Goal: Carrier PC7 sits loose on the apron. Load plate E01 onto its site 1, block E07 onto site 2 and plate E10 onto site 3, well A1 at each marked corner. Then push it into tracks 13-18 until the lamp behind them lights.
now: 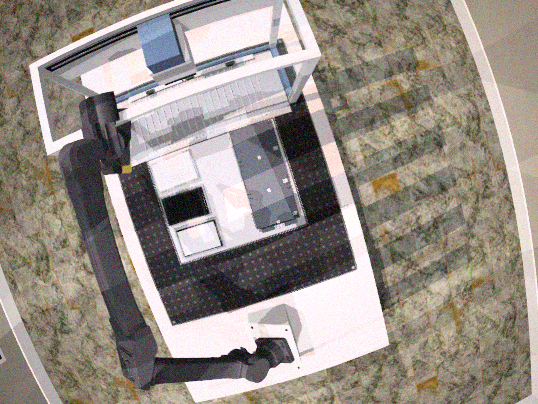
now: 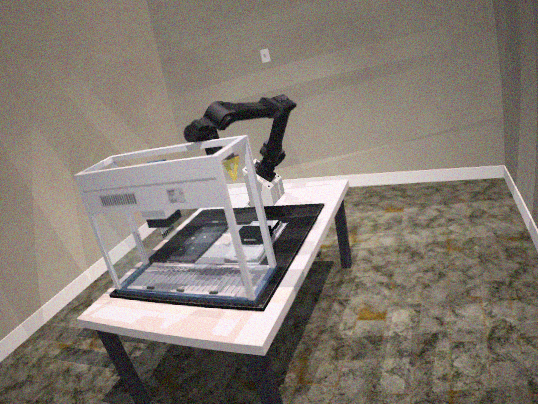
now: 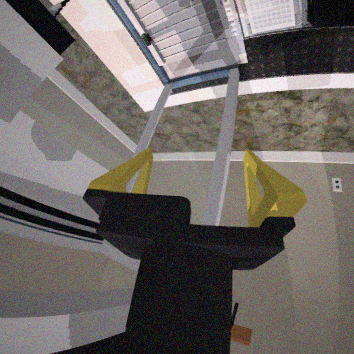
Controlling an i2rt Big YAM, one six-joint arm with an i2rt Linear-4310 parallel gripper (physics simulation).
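Seen in the pictures: gripper, between the fingertips: (image 3: 196, 151); arm's base, origin of its link: (image 1: 276, 349) (image 2: 262, 172).
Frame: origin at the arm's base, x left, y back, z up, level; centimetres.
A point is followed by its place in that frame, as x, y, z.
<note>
My gripper (image 1: 127, 169) (image 2: 231, 167) (image 3: 196, 151) {14.4, -70.0, 19.8} is open and empty. It hangs high at the left front end of the white frame, above the table's left edge. A dark grey slab with small white marks (image 1: 260, 172) (image 2: 195, 242) lies on the apron, apparently the carrier. To its left stand three pieces in a column: a white plate (image 1: 175, 170) {9.8, -60.7, -10.6} (image 3: 270, 14) {13.8, -60.8, -10.5} nearest the tracks, a black block (image 1: 185, 206) {10.1, -49.3, -7.8} (image 2: 256, 234) {13.6, -53.2, -7.8} in the middle, and another white plate (image 1: 198, 239) {10.6, -38.4, -10.6}. Their labels are unreadable. The slotted track deck (image 1: 200, 107) {-3.8, -76.8, -13.1} (image 2: 195, 280) (image 3: 182, 37) {13.5, -80.3, -13.1} lies behind them.
A white frame (image 1: 309, 53) {-30.2, -68.7, 34.9} (image 2: 235, 242) {24.2, -91.3, 8.9} stands around the track deck, its posts rising near the gripper. A blue-topped unit (image 1: 162, 45) {-4.2, -81.8, 32.9} hangs from its rear beam. The black perforated mat (image 1: 250, 275) {-0.1, -21.8, -13.1} lies under the apron pieces. The arm reaches along the table's left side.
</note>
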